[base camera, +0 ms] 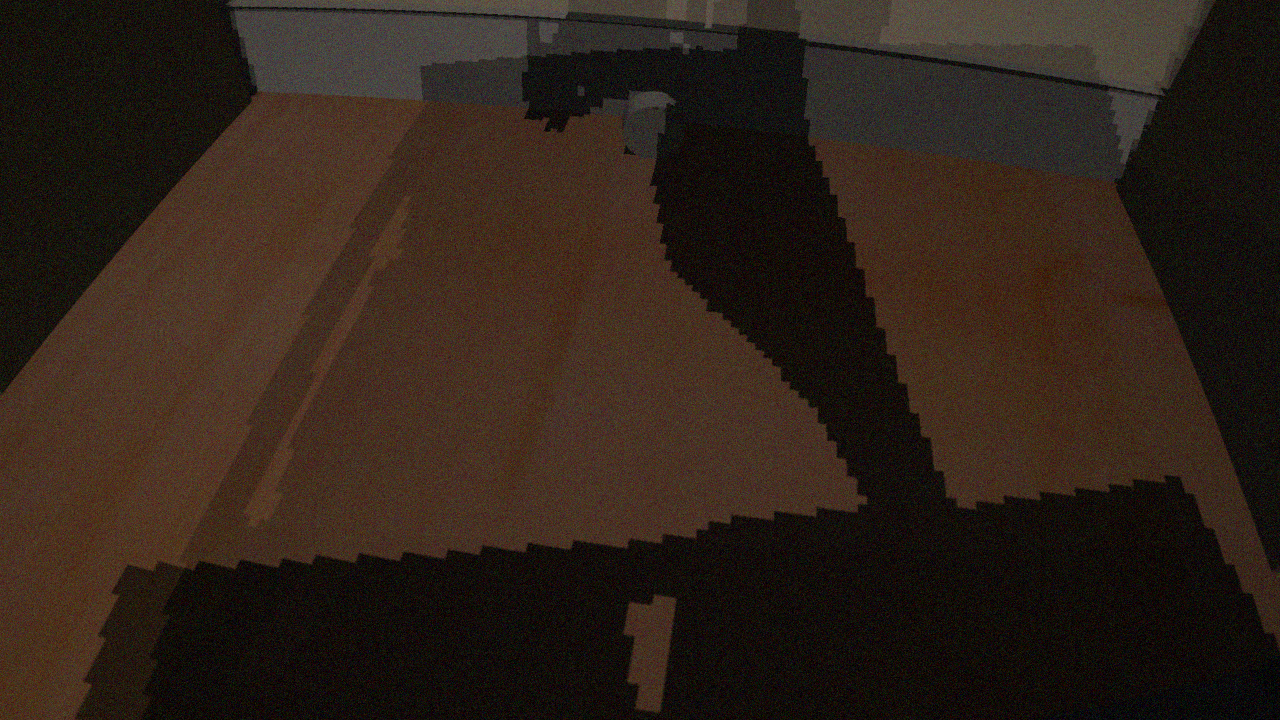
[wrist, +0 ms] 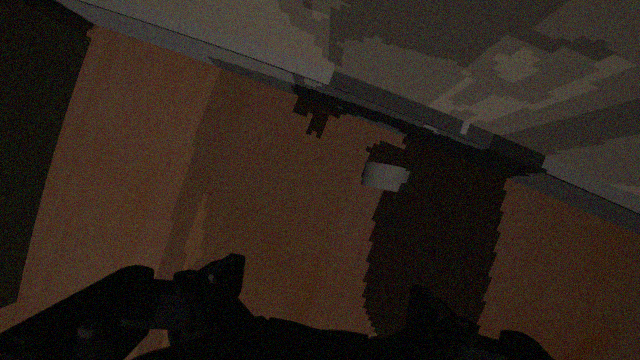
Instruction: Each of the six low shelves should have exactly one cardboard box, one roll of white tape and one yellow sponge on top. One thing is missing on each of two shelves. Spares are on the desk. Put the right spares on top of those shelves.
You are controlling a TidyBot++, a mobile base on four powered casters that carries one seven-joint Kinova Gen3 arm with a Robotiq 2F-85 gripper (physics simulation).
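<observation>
A white roll of tape (base camera: 646,125) (wrist: 385,176) stands on a brown wooden surface, close to its far edge, beside a wide dark shadow. The scene is dim, and I cannot tell whether this surface is the desk or a shelf. My gripper (wrist: 324,288) is open and empty, with its two dark fingers at the bottom of the wrist view. The roll is ahead of the fingers, apart from them and a little right of their middle. The gripper does not show in the base view. No cardboard box or yellow sponge can be made out.
The wooden surface (base camera: 501,358) (wrist: 135,150) ends at a blue-grey strip (base camera: 948,107) (wrist: 590,200), with a pale area beyond it. Dark areas flank the surface on both sides in the base view. Large jagged shadows of the arm and base fall across the wood.
</observation>
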